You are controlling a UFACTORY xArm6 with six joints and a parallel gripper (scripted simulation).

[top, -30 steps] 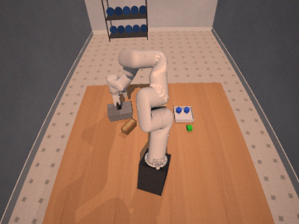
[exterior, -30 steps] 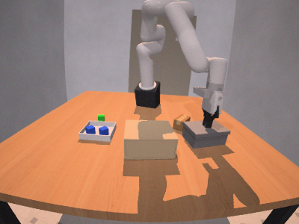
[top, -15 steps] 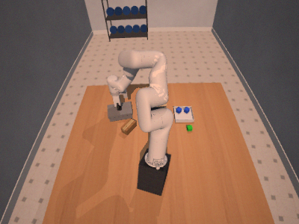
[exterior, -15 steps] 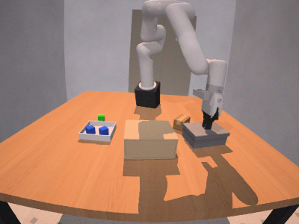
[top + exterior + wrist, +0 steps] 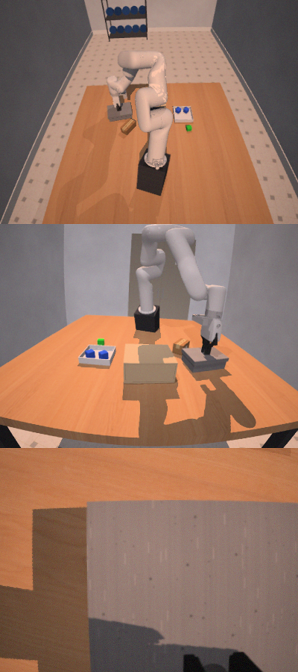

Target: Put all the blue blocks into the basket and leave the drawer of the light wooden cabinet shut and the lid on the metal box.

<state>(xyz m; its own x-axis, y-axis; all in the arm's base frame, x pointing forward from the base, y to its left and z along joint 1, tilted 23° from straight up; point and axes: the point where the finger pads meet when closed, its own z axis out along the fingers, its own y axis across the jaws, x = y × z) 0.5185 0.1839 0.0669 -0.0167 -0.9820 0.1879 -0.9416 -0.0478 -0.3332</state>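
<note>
Now: the grey metal box 50 mm below my hand. From my hand the other things lie so: small brown box (160 mm behind, 50 mm to the right, 40 mm below); then drawer (280 mm to the right, 40 mm below); then red block (140 mm behind, 70 mm to the right, 60 mm below).
</note>
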